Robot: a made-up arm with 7 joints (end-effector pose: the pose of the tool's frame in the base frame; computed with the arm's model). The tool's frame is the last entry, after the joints. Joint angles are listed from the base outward.
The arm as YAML. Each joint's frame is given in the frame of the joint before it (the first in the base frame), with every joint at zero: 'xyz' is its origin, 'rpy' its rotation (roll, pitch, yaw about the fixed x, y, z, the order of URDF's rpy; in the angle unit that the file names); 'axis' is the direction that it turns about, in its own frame. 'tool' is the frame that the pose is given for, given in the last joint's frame.
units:
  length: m
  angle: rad
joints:
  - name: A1
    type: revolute
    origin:
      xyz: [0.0, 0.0, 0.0]
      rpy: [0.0, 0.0, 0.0]
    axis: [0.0, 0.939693, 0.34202]
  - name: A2
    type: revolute
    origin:
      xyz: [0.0, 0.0, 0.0]
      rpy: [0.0, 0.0, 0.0]
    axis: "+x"
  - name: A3
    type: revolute
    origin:
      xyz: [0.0, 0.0, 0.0]
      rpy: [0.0, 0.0, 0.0]
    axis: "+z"
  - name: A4
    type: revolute
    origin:
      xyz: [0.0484, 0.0, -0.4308]
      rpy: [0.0, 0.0, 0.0]
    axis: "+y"
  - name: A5
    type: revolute
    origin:
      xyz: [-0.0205, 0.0, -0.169]
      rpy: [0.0, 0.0, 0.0]
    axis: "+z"
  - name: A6
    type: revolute
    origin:
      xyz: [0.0, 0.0, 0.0]
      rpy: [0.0, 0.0, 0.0]
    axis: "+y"
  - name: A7
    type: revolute
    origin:
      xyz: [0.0, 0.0, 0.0]
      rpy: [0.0, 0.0, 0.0]
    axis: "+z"
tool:
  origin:
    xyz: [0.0, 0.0, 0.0]
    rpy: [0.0, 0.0, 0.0]
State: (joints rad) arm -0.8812 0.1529 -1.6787 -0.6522 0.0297 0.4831 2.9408
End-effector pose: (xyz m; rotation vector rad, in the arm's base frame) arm 0.4077 -0.1078 -0.4170 -0.5004 -0.6512 0.9136
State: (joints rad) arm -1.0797 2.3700 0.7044 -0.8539 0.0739 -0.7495 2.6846
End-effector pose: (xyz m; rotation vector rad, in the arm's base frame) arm -0.2389 0.3369 0.4079 -1.1565 -2.6267 -1.0545
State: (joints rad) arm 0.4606 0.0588 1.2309 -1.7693 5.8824 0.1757 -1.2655
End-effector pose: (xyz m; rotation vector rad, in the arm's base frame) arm -0.1389 0.2245 -0.3902 1.5681 0.3126 -0.5164
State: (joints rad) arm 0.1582 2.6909 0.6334 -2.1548 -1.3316 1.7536 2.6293
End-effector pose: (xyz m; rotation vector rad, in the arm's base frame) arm 0.2121 0.0577 0.3432 0.6702 2.5234 1.0603
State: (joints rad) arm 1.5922 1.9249 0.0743 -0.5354 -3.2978 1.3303 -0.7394
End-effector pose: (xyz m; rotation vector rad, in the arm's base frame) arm 0.0091 0.5912 0.0908 0.0959 0.0743 0.7759
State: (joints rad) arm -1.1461 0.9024 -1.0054 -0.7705 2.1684 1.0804 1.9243
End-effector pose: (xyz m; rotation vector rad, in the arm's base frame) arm 0.5337 0.2296 -0.0785 -0.8380 0.4651 1.9109
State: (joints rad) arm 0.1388 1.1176 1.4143 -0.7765 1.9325 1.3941 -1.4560
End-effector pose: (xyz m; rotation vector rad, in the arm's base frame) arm -0.0183 0.5746 -0.1129 0.1760 -1.6880 -0.0984
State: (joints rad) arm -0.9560 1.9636 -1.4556 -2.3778 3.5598 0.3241 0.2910
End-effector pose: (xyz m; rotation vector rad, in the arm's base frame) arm 0.1464 0.3372 0.0397 -1.2281 0.2351 1.3180
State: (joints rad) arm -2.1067 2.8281 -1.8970 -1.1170 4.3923 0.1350 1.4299
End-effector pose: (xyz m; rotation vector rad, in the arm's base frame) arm -0.2276 0.5074 -0.0350 1.8912 -0.1259 -0.3407
